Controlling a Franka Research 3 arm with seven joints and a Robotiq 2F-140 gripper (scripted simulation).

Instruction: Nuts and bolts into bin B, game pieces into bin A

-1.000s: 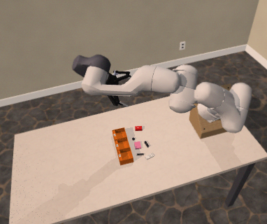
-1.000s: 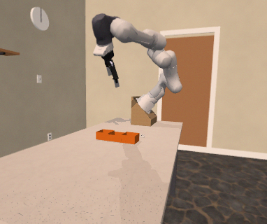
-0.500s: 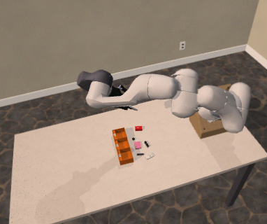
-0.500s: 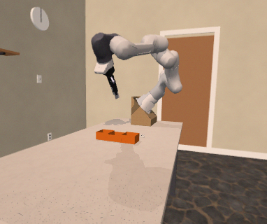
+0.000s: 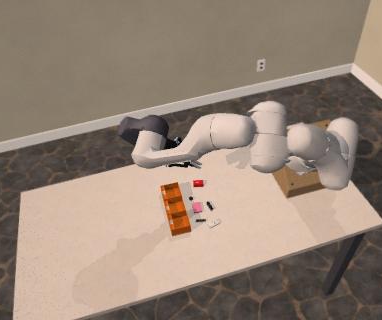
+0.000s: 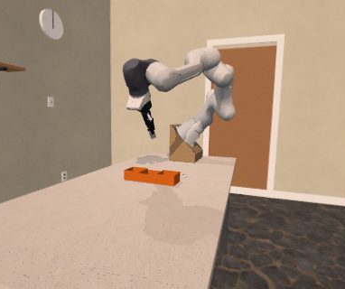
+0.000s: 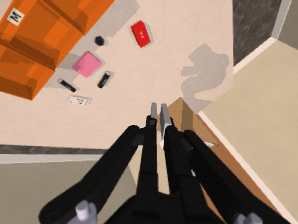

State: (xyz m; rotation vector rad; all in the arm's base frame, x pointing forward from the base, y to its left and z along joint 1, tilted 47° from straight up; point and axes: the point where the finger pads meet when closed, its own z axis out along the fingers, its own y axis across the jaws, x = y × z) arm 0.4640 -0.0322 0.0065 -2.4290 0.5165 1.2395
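My gripper is now 11 cm short of the orange bin, 6 cm to the right of it and 19 cm above it. From my hand the other things lie so: pink square 2 cm ahead, 7 cm to the left, 21 cm below; then black nut 3 cm ahead, 1 cm to the left, 21 cm below; then red piece 3 cm behind, 6 cm to the right, 21 cm below.
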